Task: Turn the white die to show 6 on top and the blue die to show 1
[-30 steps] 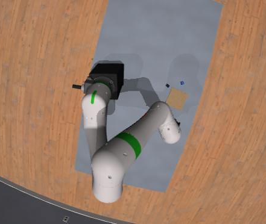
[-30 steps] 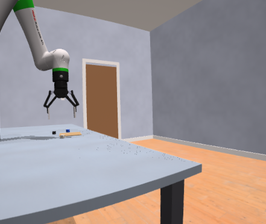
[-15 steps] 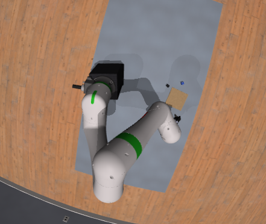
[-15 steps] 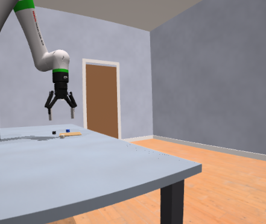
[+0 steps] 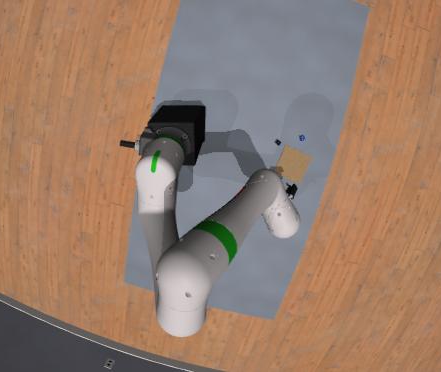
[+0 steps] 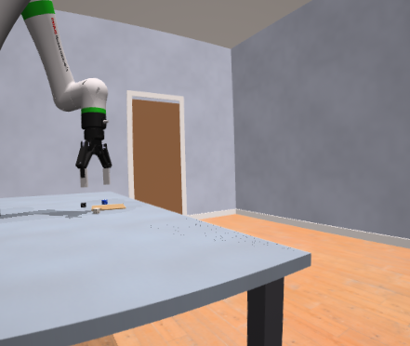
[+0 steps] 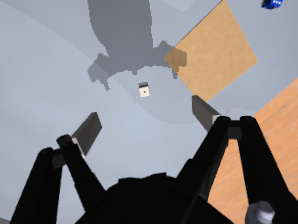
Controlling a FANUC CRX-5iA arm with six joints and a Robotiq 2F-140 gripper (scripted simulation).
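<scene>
Right now my hand is 100 mm above the white die. The rest, counted from my hand: blue die: 90 mm ahead, 260 mm to the left, 100 mm below; then black die: 20 mm behind, 220 mm to the left, 100 mm below; then tan mat: 70 mm ahead, 130 mm to the left, 110 mm below.
</scene>
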